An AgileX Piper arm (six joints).
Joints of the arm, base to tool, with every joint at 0 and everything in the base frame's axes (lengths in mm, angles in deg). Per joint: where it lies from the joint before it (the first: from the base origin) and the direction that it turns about. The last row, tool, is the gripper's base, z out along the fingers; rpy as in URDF.
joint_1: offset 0.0 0.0 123.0 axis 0 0 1
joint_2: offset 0.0 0.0 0.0 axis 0 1 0
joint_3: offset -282.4 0.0 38.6 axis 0 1 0
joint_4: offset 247.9 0.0 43.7 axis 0.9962 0 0.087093
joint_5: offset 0.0 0.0 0.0 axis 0 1 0
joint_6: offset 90.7 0.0 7.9 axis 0.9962 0 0.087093
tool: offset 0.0 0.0 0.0 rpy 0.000 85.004 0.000
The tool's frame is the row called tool.
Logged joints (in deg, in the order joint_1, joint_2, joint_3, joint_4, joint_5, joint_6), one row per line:
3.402 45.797 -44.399 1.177 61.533 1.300
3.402 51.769 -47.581 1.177 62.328 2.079
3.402 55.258 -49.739 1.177 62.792 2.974
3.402 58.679 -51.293 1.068 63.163 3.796
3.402 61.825 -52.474 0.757 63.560 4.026
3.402 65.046 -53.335 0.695 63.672 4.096
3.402 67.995 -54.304 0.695 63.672 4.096
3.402 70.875 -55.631 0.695 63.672 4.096
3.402 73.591 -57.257 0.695 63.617 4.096
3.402 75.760 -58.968 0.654 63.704 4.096
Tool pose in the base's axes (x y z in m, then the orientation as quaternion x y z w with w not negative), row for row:
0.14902 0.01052 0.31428 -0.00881 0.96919 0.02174 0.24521
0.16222 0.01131 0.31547 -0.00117 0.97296 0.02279 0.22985
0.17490 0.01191 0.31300 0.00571 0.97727 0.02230 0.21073
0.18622 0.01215 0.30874 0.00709 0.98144 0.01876 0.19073
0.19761 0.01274 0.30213 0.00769 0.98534 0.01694 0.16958
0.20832 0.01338 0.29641 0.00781 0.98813 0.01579 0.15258
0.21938 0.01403 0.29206 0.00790 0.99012 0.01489 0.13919
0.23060 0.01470 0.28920 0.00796 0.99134 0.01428 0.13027
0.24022 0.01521 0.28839 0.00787 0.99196 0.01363 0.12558
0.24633 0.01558 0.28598 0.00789 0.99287 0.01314 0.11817
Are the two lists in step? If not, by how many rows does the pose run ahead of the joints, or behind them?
The pose runs 1 row ahead of the joints: the pose in row i belongs to the joints in row i + 1.
